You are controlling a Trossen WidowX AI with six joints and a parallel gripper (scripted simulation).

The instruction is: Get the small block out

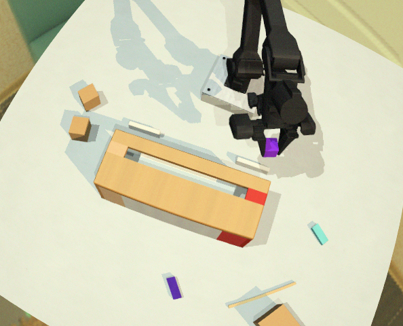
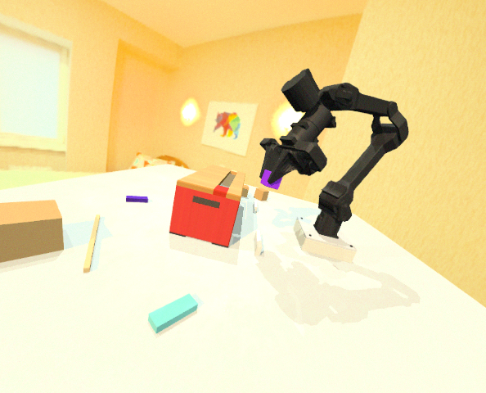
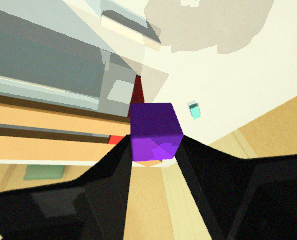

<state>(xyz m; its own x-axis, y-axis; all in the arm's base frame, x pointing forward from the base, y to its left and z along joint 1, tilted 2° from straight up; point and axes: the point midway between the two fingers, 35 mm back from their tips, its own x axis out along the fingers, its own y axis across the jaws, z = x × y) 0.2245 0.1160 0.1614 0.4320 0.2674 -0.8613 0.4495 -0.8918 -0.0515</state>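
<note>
My gripper tip is now 10 mm past the purple block and 10 mm to the left of it. Also, from my gripper tip: purple bar (350 mm ahead, 100 mm to the right, 170 mm below); teal bar (90 mm ahead, 230 mm to the left, 170 mm below); wooden stick (290 mm ahead, 130 mm to the left, 170 mm below).
</note>
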